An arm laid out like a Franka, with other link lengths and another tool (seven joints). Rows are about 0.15 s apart.
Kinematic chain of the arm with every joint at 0, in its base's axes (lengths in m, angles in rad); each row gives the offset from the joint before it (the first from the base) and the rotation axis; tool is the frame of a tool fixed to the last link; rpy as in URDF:
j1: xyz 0 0 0.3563 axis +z
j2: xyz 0 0 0 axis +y
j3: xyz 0 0 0.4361 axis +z
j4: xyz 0.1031 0 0 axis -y
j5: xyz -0.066 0 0.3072 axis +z
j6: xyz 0 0 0 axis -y
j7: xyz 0.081 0 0 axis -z
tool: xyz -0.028 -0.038 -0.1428 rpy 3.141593 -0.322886 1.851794
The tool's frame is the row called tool.
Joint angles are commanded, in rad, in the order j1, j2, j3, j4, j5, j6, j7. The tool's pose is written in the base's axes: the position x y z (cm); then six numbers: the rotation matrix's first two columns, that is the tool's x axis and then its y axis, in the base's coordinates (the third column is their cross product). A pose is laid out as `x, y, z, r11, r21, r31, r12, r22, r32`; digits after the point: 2 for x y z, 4 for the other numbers.
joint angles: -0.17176 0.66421 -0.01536 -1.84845 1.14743 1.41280 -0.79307
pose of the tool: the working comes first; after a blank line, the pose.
Where each joint sits with the arm in this pose, in the base's axes (m; each line is computed from the numbers above, not from the rounded line before):
j1: 0.0000 0.0000 0.3563
j2: 0.0000 0.0000 0.3563
j3: 0.2649 -0.0459 0.6997
j4: 0.3446 -0.0614 0.6361
j5: 0.5744 -0.1061 0.4266
j6: 0.5744 -0.1061 0.4266
j7: 0.6185 -0.1032 0.3587
the tool: 0.5496 0.0216 0.3105

54.96, 2.16, 31.05, -0.0131, -0.2116, 0.9773, 0.9636, 0.2584, 0.0688
